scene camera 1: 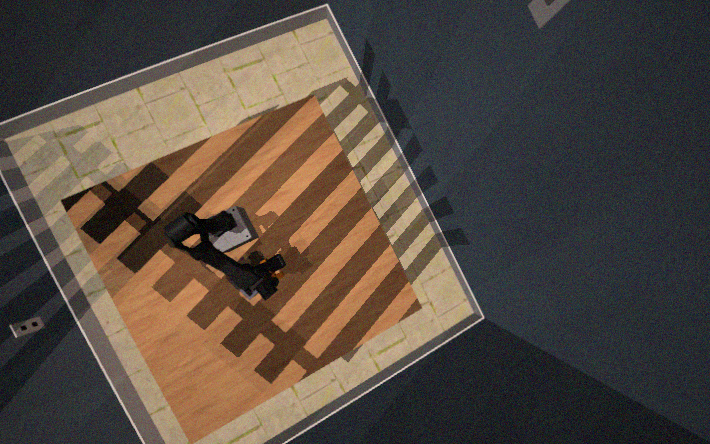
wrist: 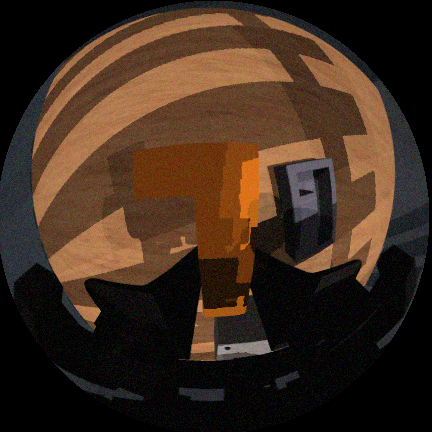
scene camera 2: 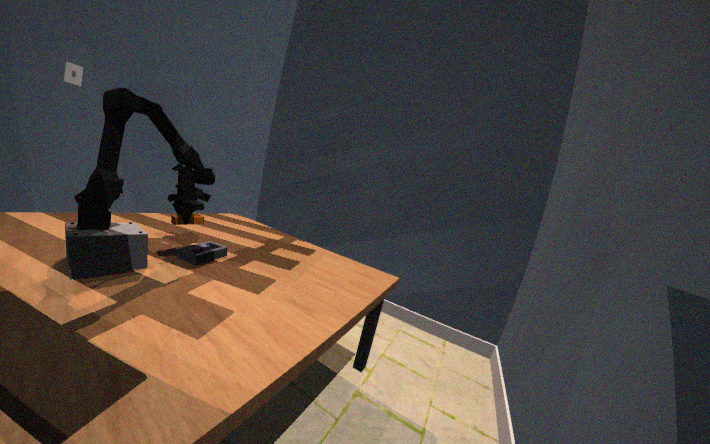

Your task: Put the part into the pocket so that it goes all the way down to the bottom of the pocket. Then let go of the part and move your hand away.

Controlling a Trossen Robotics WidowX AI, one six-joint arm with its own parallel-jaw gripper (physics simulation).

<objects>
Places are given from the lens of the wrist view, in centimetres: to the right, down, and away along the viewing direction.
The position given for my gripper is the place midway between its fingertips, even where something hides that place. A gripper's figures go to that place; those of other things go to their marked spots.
my gripper (wrist: pixel 221 249): 1, 2, 10
orange L-shaped part (wrist: pixel 223 176): 0, -2, 6
pocket block (wrist: pixel 307 194): 12, -3, 15
The marked spots on the pocket block and the orange L-shaped part are 15 cm apart.
</objects>
